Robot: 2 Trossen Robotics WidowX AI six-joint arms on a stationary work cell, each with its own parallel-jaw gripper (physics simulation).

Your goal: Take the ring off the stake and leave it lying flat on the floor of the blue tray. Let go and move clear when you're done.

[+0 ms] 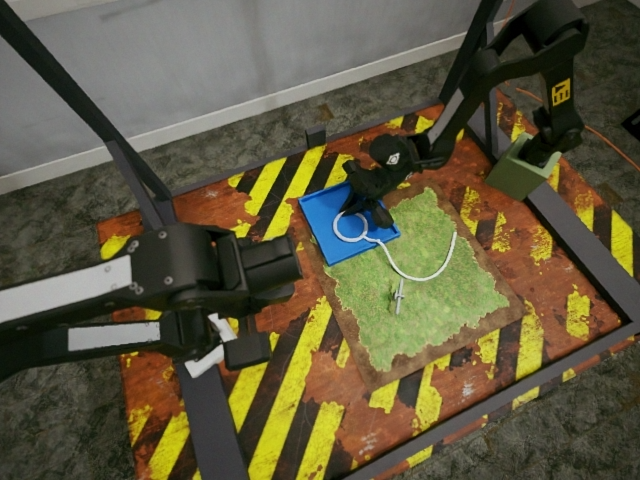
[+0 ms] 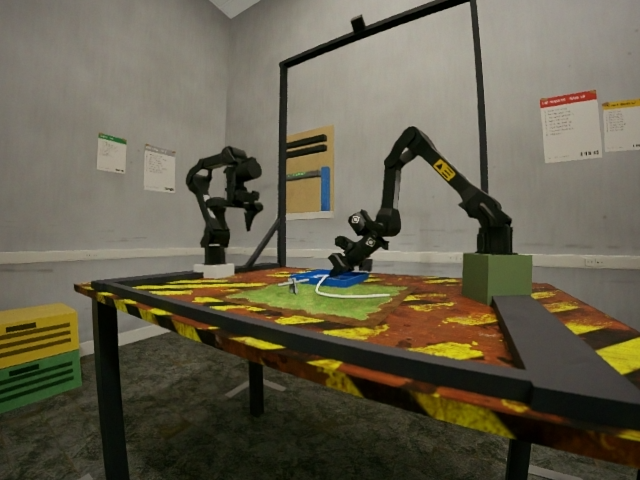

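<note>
The white ring is over the blue tray, low and roughly level; whether it touches the tray floor is hard to tell. Its white cord runs over the tray's edge and curves across the green mat. My left gripper is low at the tray, shut on the ring's rim at the side nearest the wall. The small grey stake is on the mat, apart from the ring. My right gripper is open and empty, high above the table at the left.
The green mat lies beside the tray on the striped table. Dark frame bars run along the table. A green block bears the left arm.
</note>
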